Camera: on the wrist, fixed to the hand. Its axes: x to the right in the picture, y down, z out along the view.
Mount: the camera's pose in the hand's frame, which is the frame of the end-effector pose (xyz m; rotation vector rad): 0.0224 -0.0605 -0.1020 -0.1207 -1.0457 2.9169
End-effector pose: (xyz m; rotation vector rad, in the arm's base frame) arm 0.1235 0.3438 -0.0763 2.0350 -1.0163 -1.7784
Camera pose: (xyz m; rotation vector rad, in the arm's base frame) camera 0.2400 0.3478 -0.1074 -1.2773 -1.6627 -0.3465
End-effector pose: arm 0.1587 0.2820 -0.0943 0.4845 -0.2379 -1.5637
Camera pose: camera 0.1499 0.2783 -0.2146 -0.8119 -0.9259 1.2445
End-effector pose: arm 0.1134 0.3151 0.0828 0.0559 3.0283 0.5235
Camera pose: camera 0.0822 0.2251 0.1569 2.7864 -0.0431 0.1916
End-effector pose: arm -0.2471 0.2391 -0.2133 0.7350 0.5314 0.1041
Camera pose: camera -0.2839 0.2626 -0.3258 0.6930 -1.9035 2.2114
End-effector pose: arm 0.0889 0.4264 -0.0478 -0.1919 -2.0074 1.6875
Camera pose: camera 0.1294 0.5124 0.0265 1.0533 0.1233 -0.5215
